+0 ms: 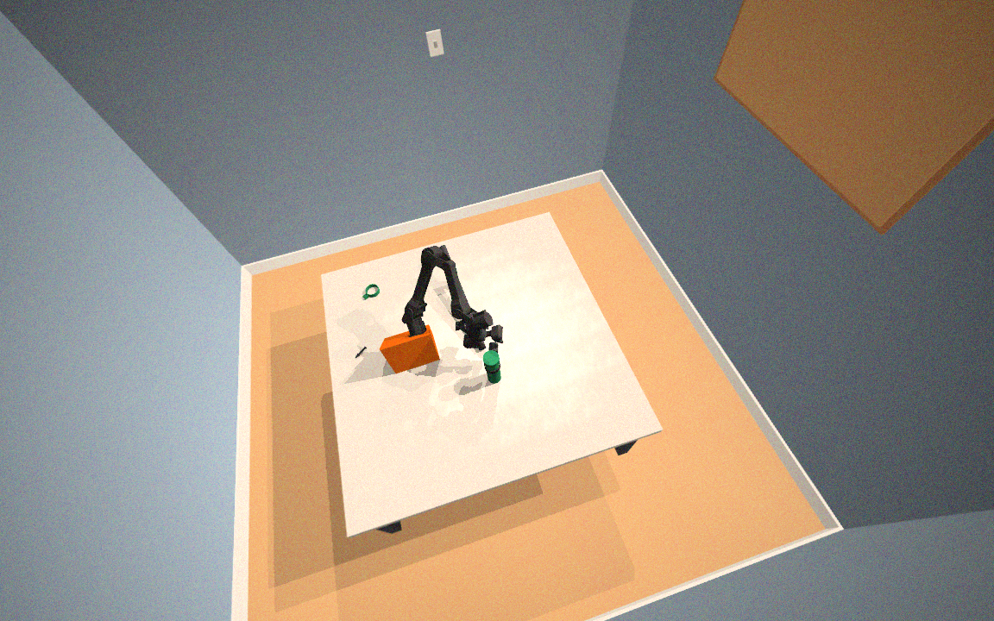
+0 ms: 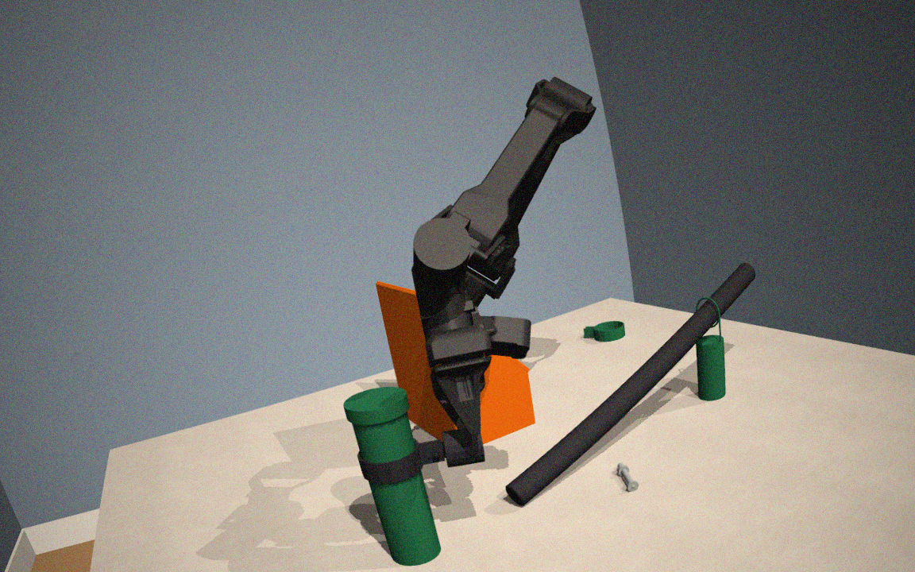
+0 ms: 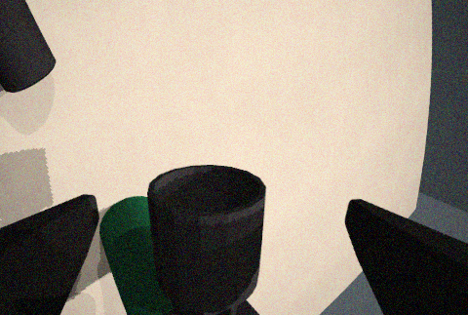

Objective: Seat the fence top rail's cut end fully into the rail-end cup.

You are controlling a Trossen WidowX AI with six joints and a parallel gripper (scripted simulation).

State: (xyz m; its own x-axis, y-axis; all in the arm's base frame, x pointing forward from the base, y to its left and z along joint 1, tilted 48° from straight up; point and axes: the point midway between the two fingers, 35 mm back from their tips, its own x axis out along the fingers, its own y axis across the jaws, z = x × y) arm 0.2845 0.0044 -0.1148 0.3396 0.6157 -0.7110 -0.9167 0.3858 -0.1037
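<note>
The small grey bolt lies 19 cm to the left of my gripper tip, 13 cm below it and 1 cm behind it. Round my gripper tip: green band 57 cm behind, 49 cm to the left, 13 cm below; small green post 44 cm to the left, 14 cm behind, 3 cm below.
</note>
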